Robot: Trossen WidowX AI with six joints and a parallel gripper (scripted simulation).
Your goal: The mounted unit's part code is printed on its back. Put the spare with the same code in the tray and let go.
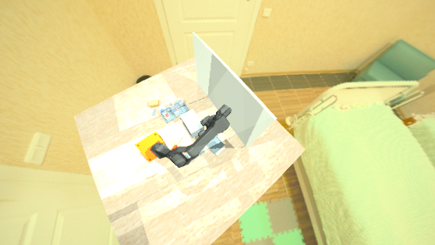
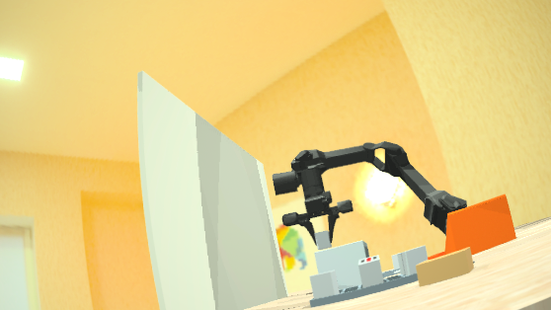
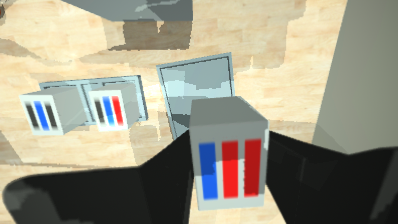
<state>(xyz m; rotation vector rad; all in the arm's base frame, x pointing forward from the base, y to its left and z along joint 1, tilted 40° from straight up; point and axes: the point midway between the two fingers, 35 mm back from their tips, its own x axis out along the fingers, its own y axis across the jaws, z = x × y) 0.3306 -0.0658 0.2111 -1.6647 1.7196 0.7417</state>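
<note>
My gripper tip is now 11 cm past the striped spare and 9 cm above it. The rest, counted from my gripper tip: tan block: 17 cm behind, 53 cm to the left, 12 cm below; grey mounted unit: 4 cm behind, 18 cm to the left, 8 cm below.
</note>
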